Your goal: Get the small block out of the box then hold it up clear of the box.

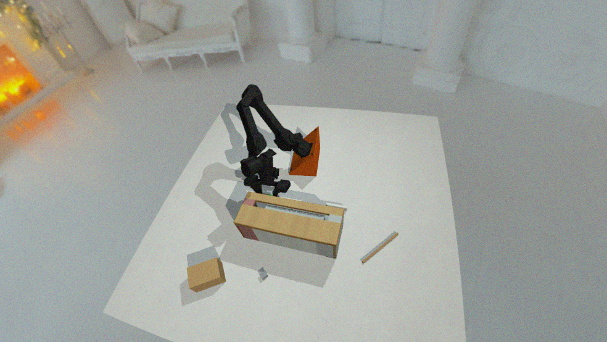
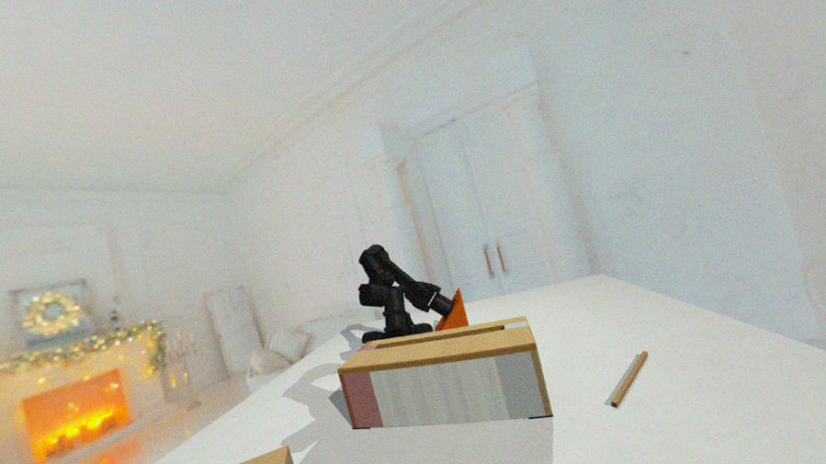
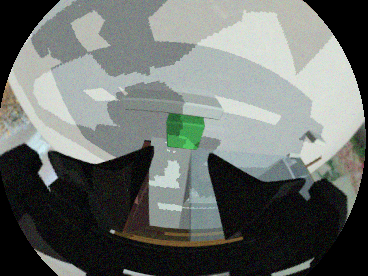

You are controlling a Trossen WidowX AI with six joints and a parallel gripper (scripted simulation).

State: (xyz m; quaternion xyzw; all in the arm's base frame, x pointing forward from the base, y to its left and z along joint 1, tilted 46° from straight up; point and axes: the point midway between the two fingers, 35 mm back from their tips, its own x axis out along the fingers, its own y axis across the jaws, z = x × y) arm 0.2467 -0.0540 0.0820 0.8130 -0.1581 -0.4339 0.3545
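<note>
The green block is 20 mm below my gripper tip and 20 mm behind it. Round my gripper tip: tan box (370 mm ahead, 100 mm to the right, 10 mm below); then grey cube (290 mm ahead, 100 mm to the left, 30 mm below); then wooden stick (490 mm to the left, 70 mm ahead, 30 mm below).
</note>
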